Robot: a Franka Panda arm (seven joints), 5 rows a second.
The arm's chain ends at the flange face. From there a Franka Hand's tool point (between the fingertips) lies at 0.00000 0.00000 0.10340 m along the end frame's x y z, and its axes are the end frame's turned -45 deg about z.
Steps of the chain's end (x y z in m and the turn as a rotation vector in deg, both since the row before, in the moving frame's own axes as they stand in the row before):
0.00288, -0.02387, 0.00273, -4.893, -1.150, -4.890
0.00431, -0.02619, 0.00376, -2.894, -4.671, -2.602
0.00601, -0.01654, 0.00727, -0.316, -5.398, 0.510
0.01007, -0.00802, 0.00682, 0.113, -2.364, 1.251
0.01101, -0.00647, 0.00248, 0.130, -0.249, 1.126
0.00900, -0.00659, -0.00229, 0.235, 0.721, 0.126
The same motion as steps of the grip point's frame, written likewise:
0.01143, -0.00975, 0.00233, -2.647, -4.273, -4.890
0.01188, -0.01752, 0.00328, 1.257, -5.349, -2.602
0.00869, -0.01395, 0.00681, 3.594, -4.040, 0.510
0.00995, -0.00174, 0.00673, 1.752, -1.592, 1.251
0.01221, 0.00273, 0.00248, 0.268, -0.084, 1.126
0.01224, 0.00233, -0.00230, -0.344, 0.676, 0.126

